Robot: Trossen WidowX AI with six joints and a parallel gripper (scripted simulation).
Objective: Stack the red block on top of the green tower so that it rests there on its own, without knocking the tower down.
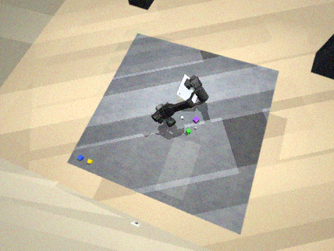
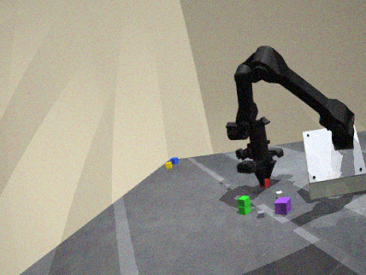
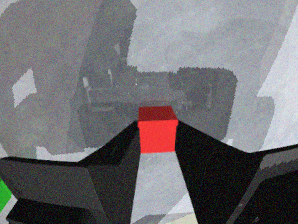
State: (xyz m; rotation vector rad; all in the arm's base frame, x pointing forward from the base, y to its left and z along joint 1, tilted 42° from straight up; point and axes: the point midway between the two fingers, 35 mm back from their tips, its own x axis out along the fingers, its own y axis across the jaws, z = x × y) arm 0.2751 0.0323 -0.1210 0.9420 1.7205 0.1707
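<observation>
The purple block lies 9 cm behind my gripper tip, 21 cm to the left of it and 1 cm above it. Round my gripper tip: yellow block 53 cm ahead, 37 cm to the right; then red block right at my gripper tip; then small white block 6 cm behind, 11 cm to the left.
</observation>
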